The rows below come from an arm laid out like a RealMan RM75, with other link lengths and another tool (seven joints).
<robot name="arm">
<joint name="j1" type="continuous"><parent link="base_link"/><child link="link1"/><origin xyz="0 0 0.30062" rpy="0 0 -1.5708"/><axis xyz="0 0 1"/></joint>
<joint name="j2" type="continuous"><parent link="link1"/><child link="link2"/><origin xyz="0 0 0" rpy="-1.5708 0 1.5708"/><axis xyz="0 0 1"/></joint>
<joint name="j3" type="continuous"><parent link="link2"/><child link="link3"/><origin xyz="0 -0.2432 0" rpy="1.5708 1.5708 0"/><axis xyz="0 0 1"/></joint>
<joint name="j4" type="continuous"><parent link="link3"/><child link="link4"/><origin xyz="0 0 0" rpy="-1.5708 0 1.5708"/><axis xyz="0 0 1"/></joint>
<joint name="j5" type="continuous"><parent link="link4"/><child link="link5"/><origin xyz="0 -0.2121 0" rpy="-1.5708 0 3.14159"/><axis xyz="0 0 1"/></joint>
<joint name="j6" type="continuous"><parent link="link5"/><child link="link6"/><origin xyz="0 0 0" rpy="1.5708 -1.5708 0"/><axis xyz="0 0 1"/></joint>
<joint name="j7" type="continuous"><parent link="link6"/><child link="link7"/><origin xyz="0.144 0 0" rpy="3.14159 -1.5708 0"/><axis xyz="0 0 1"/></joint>
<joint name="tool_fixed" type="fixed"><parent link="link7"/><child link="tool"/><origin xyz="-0.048 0.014 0.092" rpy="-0.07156 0 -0.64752"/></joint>
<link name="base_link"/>
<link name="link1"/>
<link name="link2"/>
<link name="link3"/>
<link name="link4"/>
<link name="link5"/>
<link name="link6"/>
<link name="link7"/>
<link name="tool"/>
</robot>
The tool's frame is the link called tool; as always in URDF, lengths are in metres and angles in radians. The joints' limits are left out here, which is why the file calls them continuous.
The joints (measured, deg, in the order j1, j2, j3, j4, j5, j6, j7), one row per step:
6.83, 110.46, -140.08, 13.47, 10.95, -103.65, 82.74
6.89, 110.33, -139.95, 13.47, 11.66, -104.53, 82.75
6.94, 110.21, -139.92, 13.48, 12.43, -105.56, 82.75
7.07, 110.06, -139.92, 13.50, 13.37, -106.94, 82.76
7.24, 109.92, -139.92, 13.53, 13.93, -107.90, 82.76
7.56, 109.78, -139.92, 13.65, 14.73, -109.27, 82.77
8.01, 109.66, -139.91, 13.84, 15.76, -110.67, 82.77
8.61, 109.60, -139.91, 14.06, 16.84, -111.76, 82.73
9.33, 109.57, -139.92, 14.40, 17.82, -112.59, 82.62
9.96, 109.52, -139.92, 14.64, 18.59, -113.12, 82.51
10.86, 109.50, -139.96, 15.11, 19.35, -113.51, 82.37
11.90, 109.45, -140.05, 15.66, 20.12, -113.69, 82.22
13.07, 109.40, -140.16, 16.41, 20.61, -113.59, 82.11
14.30, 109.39, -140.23, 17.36, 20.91, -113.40, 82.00
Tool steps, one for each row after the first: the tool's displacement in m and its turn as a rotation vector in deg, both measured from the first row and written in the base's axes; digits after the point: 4 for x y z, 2 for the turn. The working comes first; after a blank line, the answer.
Tool pose at each row, in the base's axes (x y z in m, rotation vector in deg; the steps are taken from these numbers as rounded here):
0.4057, 0.2145, 0.0391, 59.47, -143.85, -85.30
0.4030, 0.2169, 0.0436, 59.75, -142.59, -86.58
0.3997, 0.2192, 0.0481, 60.10, -141.17, -87.80
0.3949, 0.2221, 0.0537, 60.65, -139.22, -89.20
0.3914, 0.2243, 0.0577, 61.17, -137.86, -89.99
0.3861, 0.2276, 0.0630, 61.94, -135.88, -91.06
0.3806, 0.2320, 0.0693, 62.87, -133.70, -92.37
0.3755, 0.2373, 0.0751, 63.90, -131.69, -93.65
0.3712, 0.2429, 0.0803, 65.09, -130.00, -94.72
0.3679, 0.2478, 0.0844, 66.11, -128.71, -95.54
0.3647, 0.2539, 0.0885, 67.43, -127.54, -96.19
0.3619, 0.2609, 0.0926, 68.93, -126.57, -96.74
0.3601, 0.2681, 0.0957, 70.48, -126.14, -96.85
0.3589, 0.2751, 0.0983, 72.08, -126.00, -96.75

-0.0027, 0.0024, 0.0045, 0.97, 0.45, 0.55
-0.0060, 0.0047, 0.0090, 1.92, 0.96, 1.22
-0.0108, 0.0076, 0.0146, 3.06, 1.65, 2.23
-0.0143, 0.0098, 0.0186, 3.76, 2.07, 3.03
-0.0196, 0.0131, 0.0239, 4.74, 2.67, 4.21
-0.0251, 0.0175, 0.0302, 5.95, 3.23, 5.49
-0.0302, 0.0228, 0.0360, 7.14, 3.60, 6.70
-0.0345, 0.0284, 0.0412, 8.20, 3.68, 7.82
-0.0378, 0.0333, 0.0453, 9.03, 3.66, 8.71
-0.0410, 0.0394, 0.0494, 9.78, 3.40, 9.67
-0.0438, 0.0464, 0.0535, 10.45, 2.92, 10.59
-0.0456, 0.0536, 0.0566, 10.77, 2.16, 11.32
-0.0468, 0.0606, 0.0592, 10.92, 1.24, 11.95

